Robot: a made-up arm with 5 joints. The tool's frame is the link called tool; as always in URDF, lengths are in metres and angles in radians. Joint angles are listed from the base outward. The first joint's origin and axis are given. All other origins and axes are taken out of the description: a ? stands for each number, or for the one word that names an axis. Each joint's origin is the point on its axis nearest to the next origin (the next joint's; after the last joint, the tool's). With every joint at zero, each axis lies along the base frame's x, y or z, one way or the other. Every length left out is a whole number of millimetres.
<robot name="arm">
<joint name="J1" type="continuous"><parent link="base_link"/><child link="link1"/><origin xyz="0 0 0.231" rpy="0 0 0"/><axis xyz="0 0 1"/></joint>
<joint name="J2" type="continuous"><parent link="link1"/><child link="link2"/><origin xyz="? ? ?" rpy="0 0 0"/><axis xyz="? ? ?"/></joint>
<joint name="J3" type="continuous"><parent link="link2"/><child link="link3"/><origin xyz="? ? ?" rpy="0 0 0"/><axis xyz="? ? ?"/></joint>
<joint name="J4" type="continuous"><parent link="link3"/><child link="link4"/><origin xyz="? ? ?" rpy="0 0 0"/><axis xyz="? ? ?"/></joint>
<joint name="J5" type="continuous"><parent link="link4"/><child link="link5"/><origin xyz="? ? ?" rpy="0 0 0"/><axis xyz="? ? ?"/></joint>
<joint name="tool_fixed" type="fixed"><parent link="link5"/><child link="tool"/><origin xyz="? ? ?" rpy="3.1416 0 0"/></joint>
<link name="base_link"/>
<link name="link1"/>
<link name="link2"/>
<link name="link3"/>
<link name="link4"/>
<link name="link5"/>
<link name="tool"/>
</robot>
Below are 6 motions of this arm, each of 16 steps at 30 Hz.
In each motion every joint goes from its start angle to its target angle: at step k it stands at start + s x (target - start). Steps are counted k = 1, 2, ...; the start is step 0. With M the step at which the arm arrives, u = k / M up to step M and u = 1 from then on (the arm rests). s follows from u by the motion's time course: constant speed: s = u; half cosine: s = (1 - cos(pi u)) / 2; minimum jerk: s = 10 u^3 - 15 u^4 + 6 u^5.
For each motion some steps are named. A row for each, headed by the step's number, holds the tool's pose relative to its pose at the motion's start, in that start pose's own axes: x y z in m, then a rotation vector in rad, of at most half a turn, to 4 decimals.
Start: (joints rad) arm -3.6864 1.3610 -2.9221 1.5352 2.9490
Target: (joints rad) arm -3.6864 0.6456 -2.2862 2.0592 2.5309
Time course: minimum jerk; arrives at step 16
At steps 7, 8, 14, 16:
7: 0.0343 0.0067 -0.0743 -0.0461 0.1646 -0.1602
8: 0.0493 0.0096 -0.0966 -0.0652 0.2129 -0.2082
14: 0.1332 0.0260 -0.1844 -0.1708 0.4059 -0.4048
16: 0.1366 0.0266 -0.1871 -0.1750 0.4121 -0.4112

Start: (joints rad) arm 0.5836 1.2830 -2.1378 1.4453 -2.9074
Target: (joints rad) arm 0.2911 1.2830 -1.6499 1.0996 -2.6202
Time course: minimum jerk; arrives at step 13
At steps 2, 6, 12, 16:
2: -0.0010 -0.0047 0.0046 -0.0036 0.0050 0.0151
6: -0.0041 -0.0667 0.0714 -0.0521 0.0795 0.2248
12: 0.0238 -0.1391 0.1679 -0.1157 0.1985 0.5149
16: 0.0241 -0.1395 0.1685 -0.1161 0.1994 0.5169

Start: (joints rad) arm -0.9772 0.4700 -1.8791 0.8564 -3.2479
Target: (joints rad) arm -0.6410 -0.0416 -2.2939 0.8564 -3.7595
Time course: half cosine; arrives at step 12
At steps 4, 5, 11, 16:
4: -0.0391 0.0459 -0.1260 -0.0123 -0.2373 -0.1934
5: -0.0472 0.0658 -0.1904 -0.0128 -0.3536 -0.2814
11: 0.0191 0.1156 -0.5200 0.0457 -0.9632 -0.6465
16: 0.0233 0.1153 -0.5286 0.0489 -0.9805 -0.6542

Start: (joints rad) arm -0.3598 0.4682 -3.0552 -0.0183 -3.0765
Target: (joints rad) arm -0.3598 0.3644 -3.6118 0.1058 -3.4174
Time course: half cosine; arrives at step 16
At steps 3, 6, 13, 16:
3: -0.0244 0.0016 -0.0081 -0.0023 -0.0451 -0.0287
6: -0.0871 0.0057 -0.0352 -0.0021 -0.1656 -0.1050
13: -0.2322 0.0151 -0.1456 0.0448 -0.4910 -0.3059
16: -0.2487 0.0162 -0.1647 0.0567 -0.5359 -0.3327

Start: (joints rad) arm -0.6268 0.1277 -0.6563 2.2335 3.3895
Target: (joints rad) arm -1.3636 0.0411 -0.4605 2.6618 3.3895
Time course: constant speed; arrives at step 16
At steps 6, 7, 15, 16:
6: 0.0083 -0.0395 0.0393 -0.2118 0.2602 -0.0644
7: 0.0103 -0.0445 0.0460 -0.2461 0.3028 -0.0805
15: 0.0316 -0.0711 0.0976 -0.5081 0.6274 -0.2628
16: 0.0348 -0.0731 0.1034 -0.5390 0.6653 -0.2922

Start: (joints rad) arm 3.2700 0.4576 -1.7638 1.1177 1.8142
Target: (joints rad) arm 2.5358 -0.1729 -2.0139 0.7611 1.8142
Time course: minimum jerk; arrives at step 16
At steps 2, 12, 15, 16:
2: 0.0065 -0.0030 -0.0083 0.0198 -0.0025 0.0116
12: 0.2799 0.1386 -0.4854 1.1485 0.1973 0.5097
15: 0.2821 0.1847 -0.5320 1.2767 0.2622 0.5398
16: 0.2821 0.1858 -0.5330 1.2795 0.2637 0.5403

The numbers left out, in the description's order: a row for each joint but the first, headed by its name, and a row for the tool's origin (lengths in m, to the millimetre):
J2: xyz 0 0 0, axis 0 1 0
J3: xyz 0.054 0 0.289, axis 0 1 0
J4: xyz 0.067 0 -0.297, axis 0 1 0
J5: xyz 0.096 0 -0.122, axis 0 0 -1
tool: xyz 0 0 0

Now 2 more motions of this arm.
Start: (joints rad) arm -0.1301 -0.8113 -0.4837 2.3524 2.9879
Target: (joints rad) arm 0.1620 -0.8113 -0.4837 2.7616 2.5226
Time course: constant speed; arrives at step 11
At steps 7, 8, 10, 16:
7: 0.0335 0.0122 0.0212 0.0884 0.3009 -0.3634
8: 0.0388 0.0131 0.0234 0.0955 0.3467 -0.4108
10: 0.0497 0.0142 0.0273 0.1052 0.4403 -0.5017
16: 0.0553 0.0145 0.0289 0.1078 0.4879 -0.5451

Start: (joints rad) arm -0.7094 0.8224 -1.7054 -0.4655 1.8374
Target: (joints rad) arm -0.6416 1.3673 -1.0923 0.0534 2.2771
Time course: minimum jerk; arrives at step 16
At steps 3, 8, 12, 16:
3: 0.0064 0.0319 0.0083 -0.0795 0.0193 0.0206
8: 0.0696 0.3292 -0.0094 -0.7911 0.2827 0.1859
12: 0.1225 0.5384 -0.1541 -1.3657 0.6408 0.2615
16: 0.1345 0.5771 -0.2067 -1.5049 0.7535 0.2646

